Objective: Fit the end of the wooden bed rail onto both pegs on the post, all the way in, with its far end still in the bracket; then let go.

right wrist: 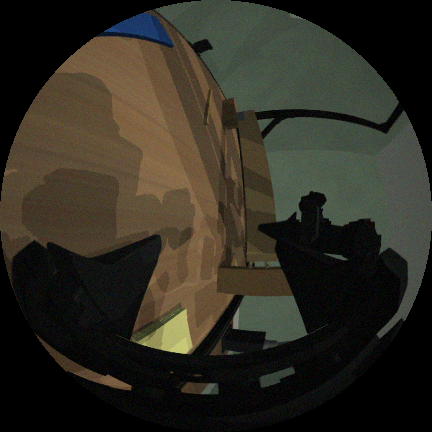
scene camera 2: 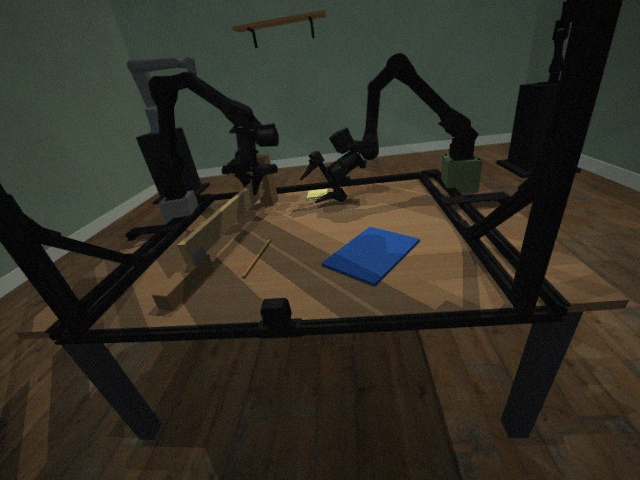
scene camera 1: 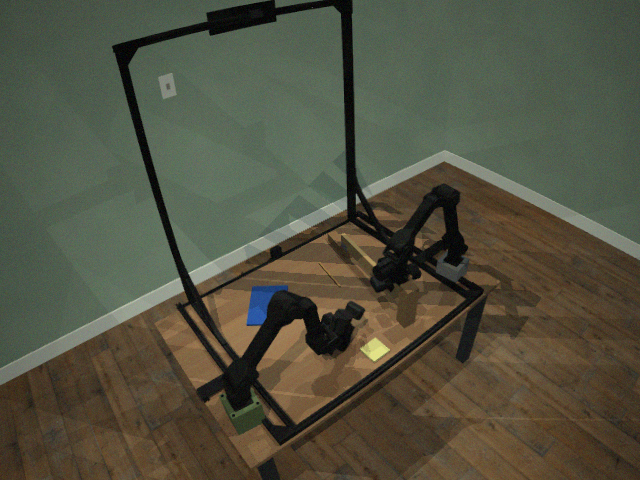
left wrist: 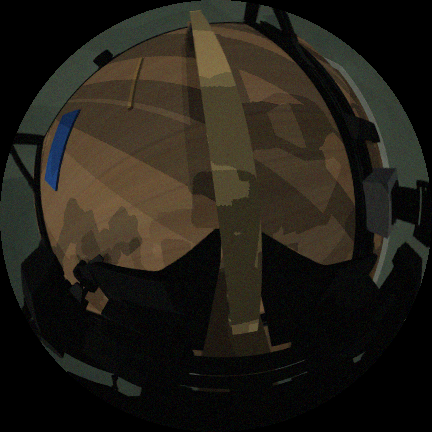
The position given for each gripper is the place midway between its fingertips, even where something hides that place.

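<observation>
The left gripper (scene camera 2: pixel 252 195) is holding a wooden bed rail (left wrist: pixel 233 172), and the left gripper also shows in the right wrist view (right wrist: pixel 258 228) and in the left wrist view (left wrist: pixel 235 234). There's a blue mat (scene camera 2: pixel 369 257) resting on the table; you can find the blue mat in scene camera 1 (scene camera 1: pixel 260 296) and in the left wrist view (left wrist: pixel 64 127) as well. A yellow note (right wrist: pixel 170 332) rests on the table too, but the left wrist view does not show the yellow note, hidden by the left gripper. The right gripper (scene camera 2: pixel 307 191) is in the scene, and the right gripper shows in the right wrist view (right wrist: pixel 219 243) and in the left wrist view (left wrist: pixel 91 267) too. And there's an upright wooden post (scene camera 1: pixel 408 292).
</observation>
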